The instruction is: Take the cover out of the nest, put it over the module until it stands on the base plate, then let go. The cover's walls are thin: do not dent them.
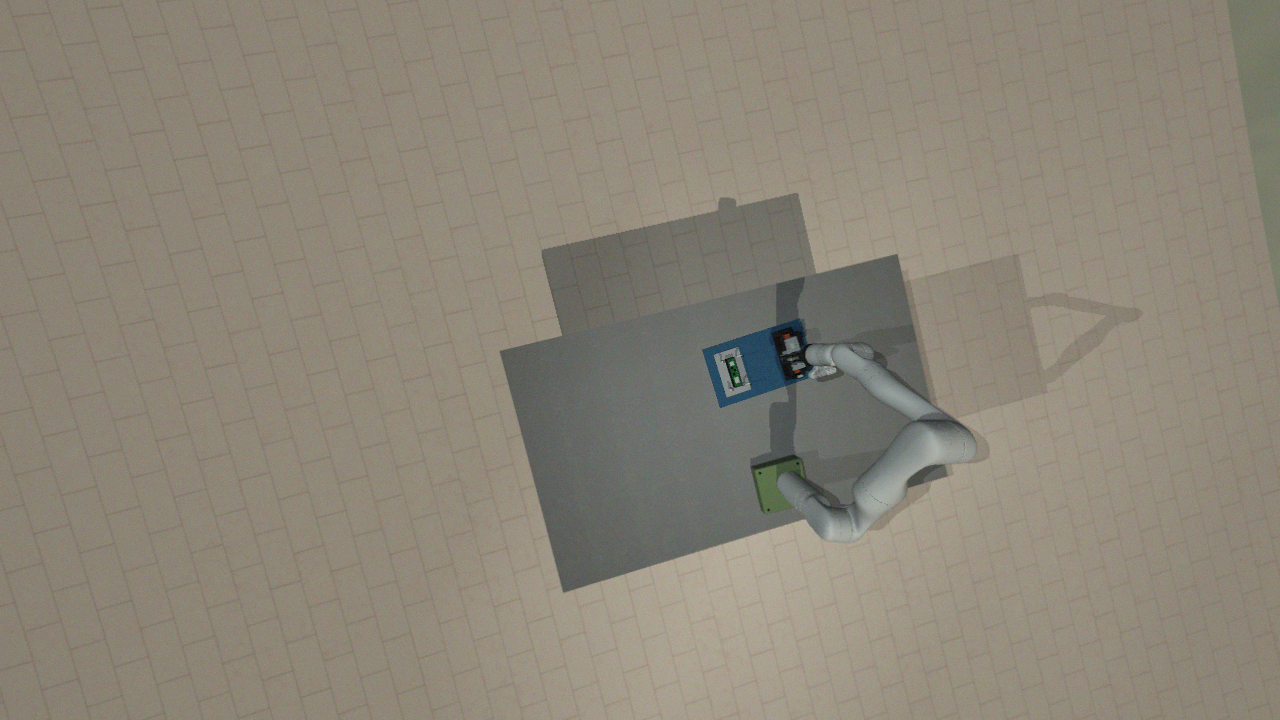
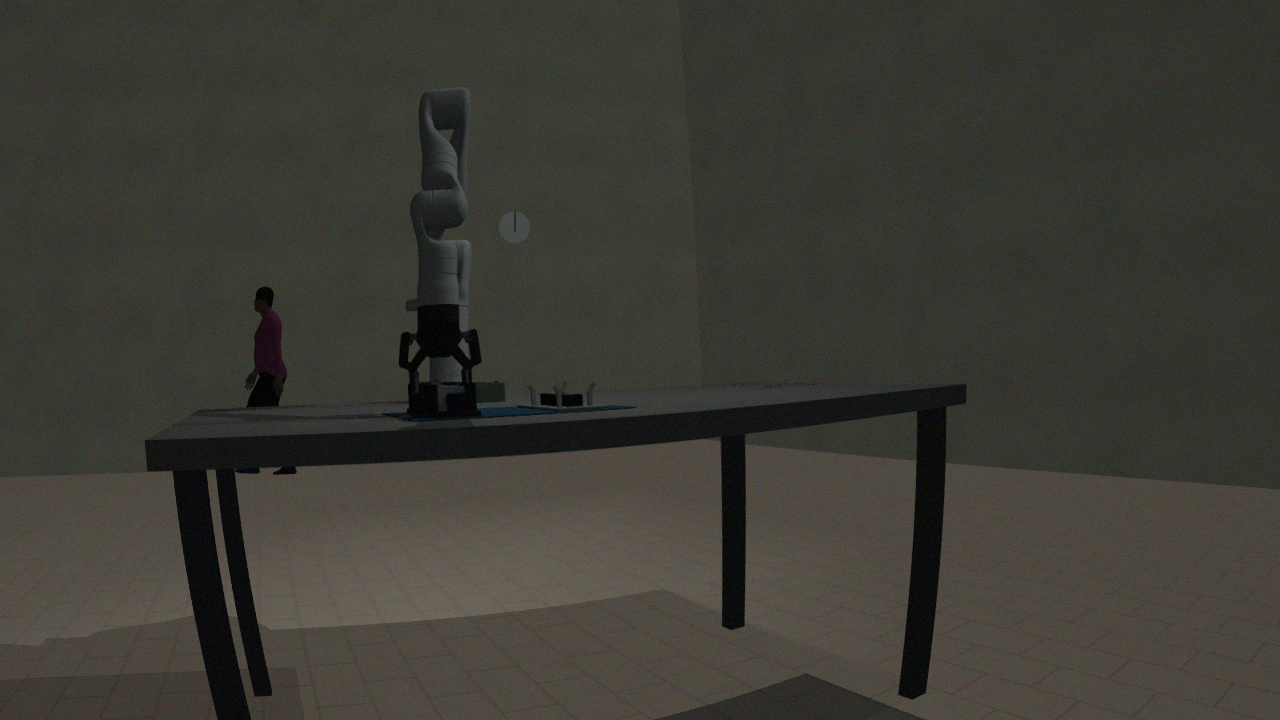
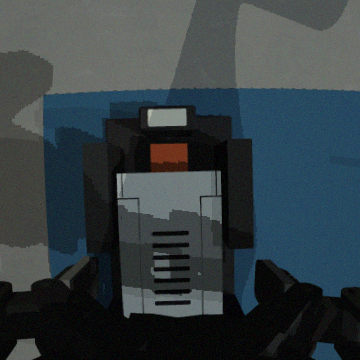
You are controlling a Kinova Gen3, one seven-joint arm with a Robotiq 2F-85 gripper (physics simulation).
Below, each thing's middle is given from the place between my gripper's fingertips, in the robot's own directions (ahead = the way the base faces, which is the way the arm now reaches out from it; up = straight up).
I see the grey cover [image 3: 170,245] 10 mm below my hand.
